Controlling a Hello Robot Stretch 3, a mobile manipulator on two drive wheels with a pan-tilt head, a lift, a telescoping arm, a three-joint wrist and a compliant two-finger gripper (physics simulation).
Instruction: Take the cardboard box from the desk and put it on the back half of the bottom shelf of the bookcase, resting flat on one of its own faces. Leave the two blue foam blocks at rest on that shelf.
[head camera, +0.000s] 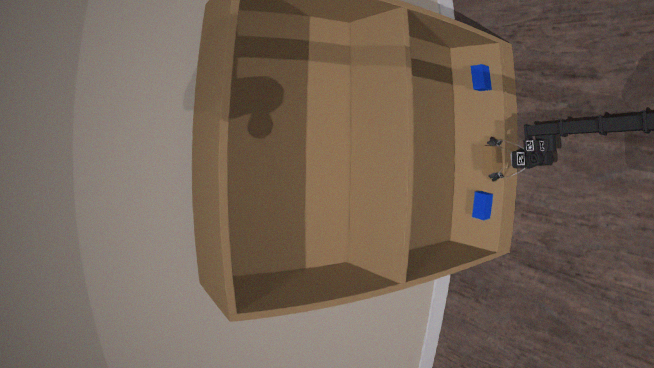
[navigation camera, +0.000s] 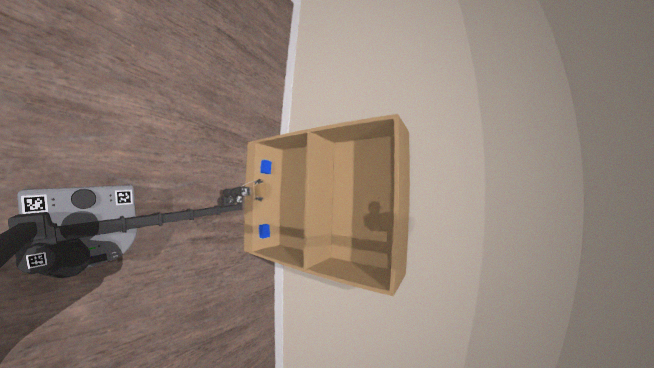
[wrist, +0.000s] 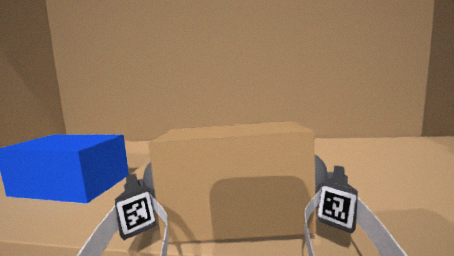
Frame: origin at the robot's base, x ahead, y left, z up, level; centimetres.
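Where they show: gripper, between the fingertips: (head camera: 488, 159) (navigation camera: 262, 189); robot's base, origin of its link: (navigation camera: 84, 197).
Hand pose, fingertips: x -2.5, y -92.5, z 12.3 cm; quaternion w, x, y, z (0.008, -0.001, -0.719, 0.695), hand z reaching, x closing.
Things, the pixels of their top centre, and the offset from my fingertips. "spot": a spot on its surface instead. Level surfaces: height alone.
- cardboard box, centre of its top: (head camera: 487, 159) (navigation camera: 263, 190) dx +0.0, dy +2.6, dz +4.3 cm
- bottom shelf, height of its surface: dz -2.3 cm
- bookcase, a spot on its surface: (head camera: 212, 165) spot: dx +0.4, dy +1.0, dz +93.8 cm
The cardboard box (head camera: 492, 160) (navigation camera: 260, 191) (wrist: 232, 160) is upright between the two fingertips of my gripper (head camera: 495, 159) (navigation camera: 258, 190) (wrist: 234, 173), which is shut on it. It is over the front part of the bottom shelf (head camera: 464, 125) (navigation camera: 273, 215) (wrist: 400, 165), its lower edge close to the surface; whether it touches is unclear. One blue foam block (head camera: 482, 205) (navigation camera: 266, 167) (wrist: 60, 167) lies on the shelf left of the box in the wrist view, apart from it. The other blue foam block (head camera: 481, 77) (navigation camera: 264, 231) lies on the opposite side, apart from the gripper.
The bookcase (head camera: 212, 165) (navigation camera: 401, 200) stands against the wall, with a middle shelf board above the gripper and side walls at both ends. Its front lip lies under the wrist. The arm (head camera: 600, 124) (navigation camera: 175, 218) reaches in from the robot's base (navigation camera: 102, 205) over the wooden floor.
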